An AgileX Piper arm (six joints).
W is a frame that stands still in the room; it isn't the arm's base.
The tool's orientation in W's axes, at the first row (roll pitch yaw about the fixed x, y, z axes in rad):
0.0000 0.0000 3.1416
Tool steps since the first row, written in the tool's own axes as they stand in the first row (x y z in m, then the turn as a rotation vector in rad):
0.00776 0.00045 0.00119 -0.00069 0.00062 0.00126
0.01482 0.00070 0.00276 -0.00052 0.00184 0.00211
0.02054 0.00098 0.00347 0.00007 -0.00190 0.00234
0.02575 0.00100 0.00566 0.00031 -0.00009 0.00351
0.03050 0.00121 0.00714 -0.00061 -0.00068 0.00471
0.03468 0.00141 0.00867 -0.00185 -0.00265 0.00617
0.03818 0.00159 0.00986 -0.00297 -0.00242 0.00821
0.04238 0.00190 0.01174 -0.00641 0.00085 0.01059
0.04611 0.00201 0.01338 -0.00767 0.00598 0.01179
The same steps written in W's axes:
-0.00776 -0.00045 0.00119 0.00069 -0.00062 0.00126
-0.01482 -0.00070 0.00276 0.00052 -0.00184 0.00211
-0.02054 -0.00098 0.00347 -0.00007 0.00190 0.00234
-0.02575 -0.00100 0.00566 -0.00031 0.00009 0.00351
-0.03050 -0.00121 0.00714 0.00061 0.00068 0.00471
-0.03468 -0.00141 0.00867 0.00185 0.00265 0.00617
-0.03818 -0.00159 0.00986 0.00297 0.00242 0.00821
-0.04238 -0.00190 0.01174 0.00641 -0.00085 0.01059
-0.04611 -0.00201 0.01338 0.00767 -0.00598 0.01179

